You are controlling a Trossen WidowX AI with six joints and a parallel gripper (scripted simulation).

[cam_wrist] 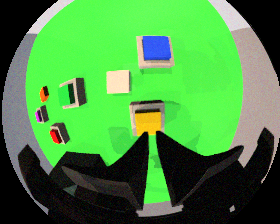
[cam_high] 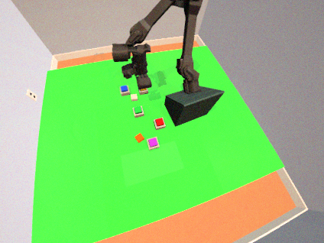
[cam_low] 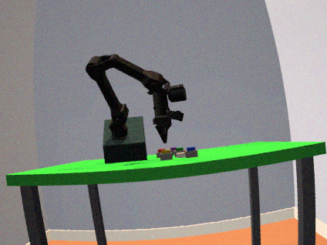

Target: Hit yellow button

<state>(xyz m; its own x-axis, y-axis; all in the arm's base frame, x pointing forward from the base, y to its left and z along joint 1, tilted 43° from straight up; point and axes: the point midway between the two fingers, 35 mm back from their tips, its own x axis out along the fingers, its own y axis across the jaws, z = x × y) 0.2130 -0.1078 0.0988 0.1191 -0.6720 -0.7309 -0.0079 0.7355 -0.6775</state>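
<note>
Right now my gripper tip is 30 mm above the yellow button. Also, from my gripper tip: green button: 50 mm ahead, 130 mm to the left, 30 mm below; blue button: 100 mm ahead, 10 mm to the right, 30 mm below; white block: 60 mm ahead, 40 mm to the left, 60 mm below.
</note>
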